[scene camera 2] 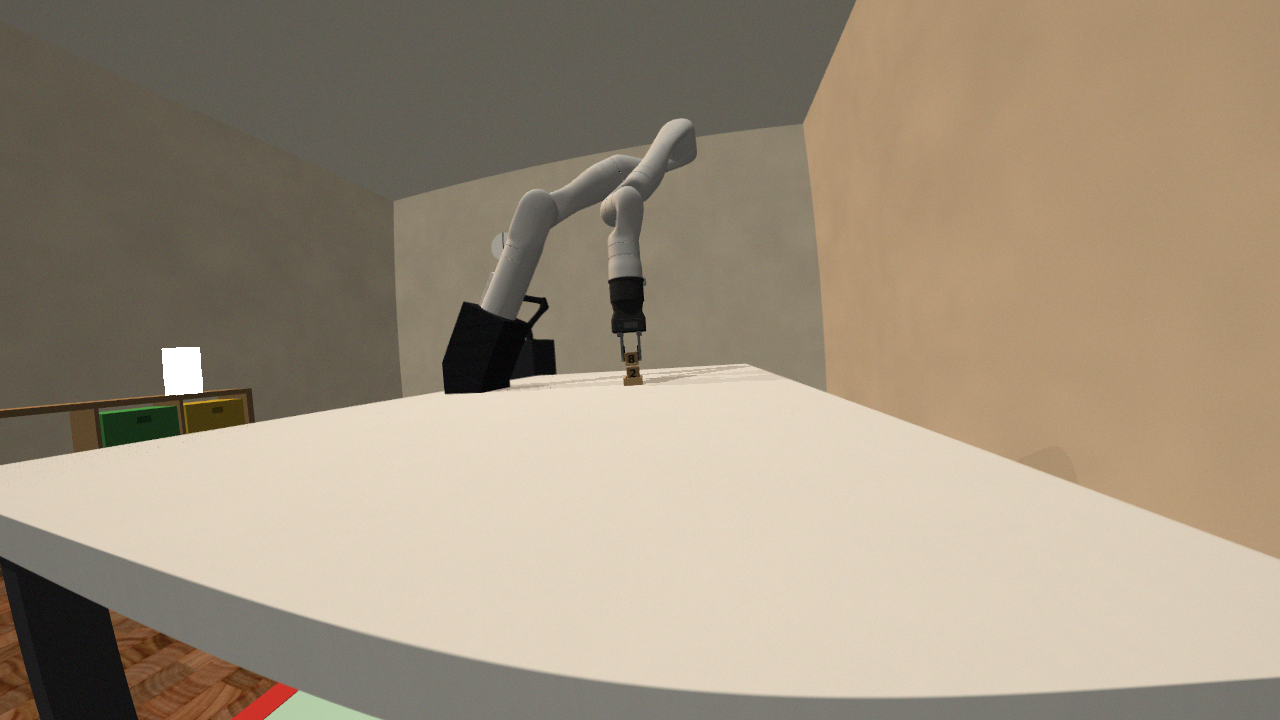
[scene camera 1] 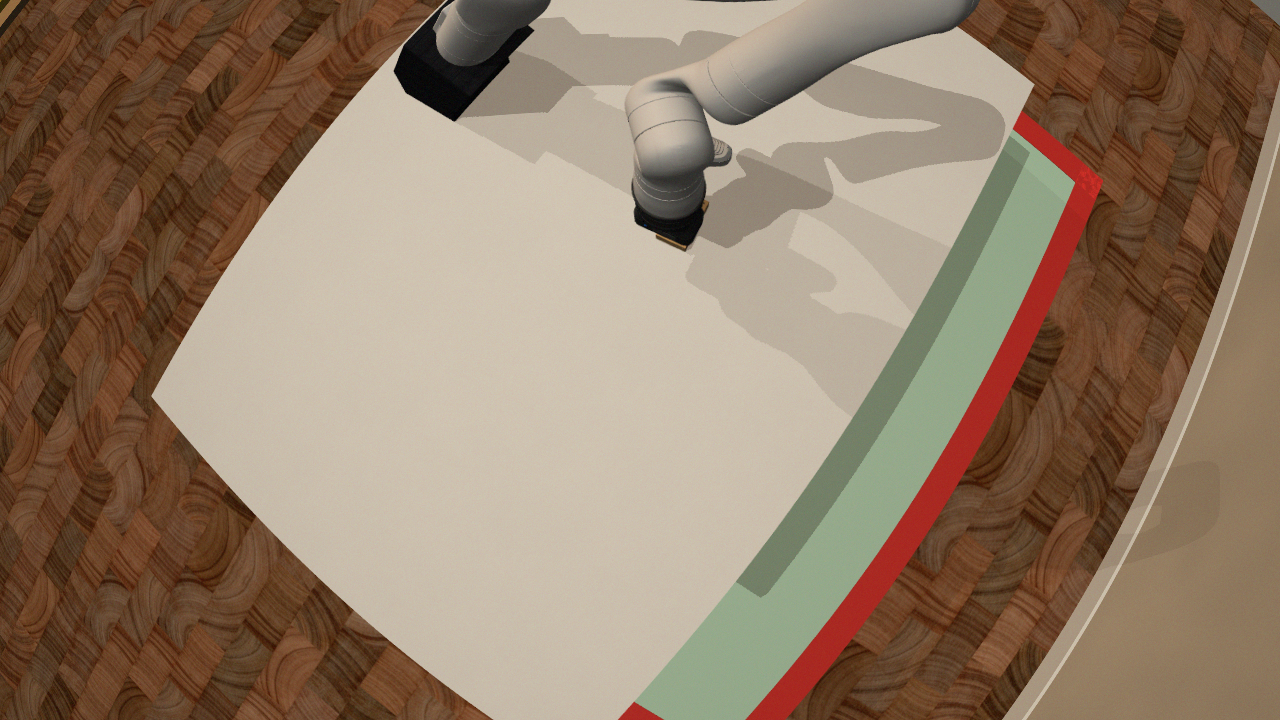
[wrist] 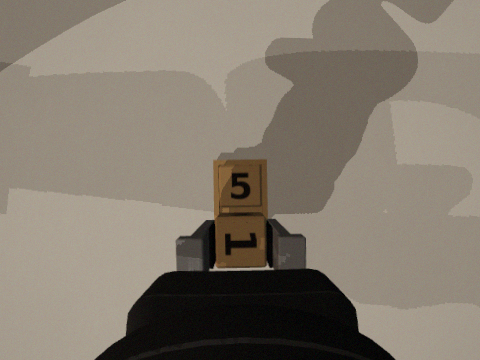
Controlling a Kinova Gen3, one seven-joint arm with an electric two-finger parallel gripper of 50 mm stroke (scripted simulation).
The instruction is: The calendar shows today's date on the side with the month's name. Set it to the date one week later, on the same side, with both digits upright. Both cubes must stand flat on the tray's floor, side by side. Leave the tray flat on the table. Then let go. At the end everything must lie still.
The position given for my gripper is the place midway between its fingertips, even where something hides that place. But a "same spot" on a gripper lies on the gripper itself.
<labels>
my gripper: scene camera 2; scene camera 1; wrist 240, 236
same spot on my gripper: (scene camera 1: 672, 230) = (scene camera 2: 635, 296)
</labels>
